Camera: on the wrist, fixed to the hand. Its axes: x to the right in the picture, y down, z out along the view.
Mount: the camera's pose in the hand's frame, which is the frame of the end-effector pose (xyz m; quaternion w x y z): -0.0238 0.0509 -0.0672 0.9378 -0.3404 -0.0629 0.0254
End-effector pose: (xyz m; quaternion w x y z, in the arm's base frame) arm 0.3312 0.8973 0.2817 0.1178 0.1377 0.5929 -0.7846
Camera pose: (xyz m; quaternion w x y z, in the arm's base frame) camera 0.3763 0.9488 0.2271 0.2146 0.0547 0.8122 -0.5397
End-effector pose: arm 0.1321 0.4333 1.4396 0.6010 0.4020 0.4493 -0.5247
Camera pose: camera 0.1736 0.5103 1.4447 0.7421 0.1508 0.5520 -0.3492
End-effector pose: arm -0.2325 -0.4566 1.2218 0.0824 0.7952 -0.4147 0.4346
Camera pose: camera -0.3182 -0.4423 1.2329 0.3108 0.7345 -0.5622 0.2185
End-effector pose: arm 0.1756 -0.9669 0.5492 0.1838 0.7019 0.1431 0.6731
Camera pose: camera 0.1049 -1.0186 0.5527 0.4032 0.6417 -0.1243 0.6405
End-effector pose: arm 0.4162 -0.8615 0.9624 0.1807 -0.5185 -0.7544 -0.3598
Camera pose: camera 0.4653 -0.9157 1.0105 0.0453 0.5895 0.5832 0.5570
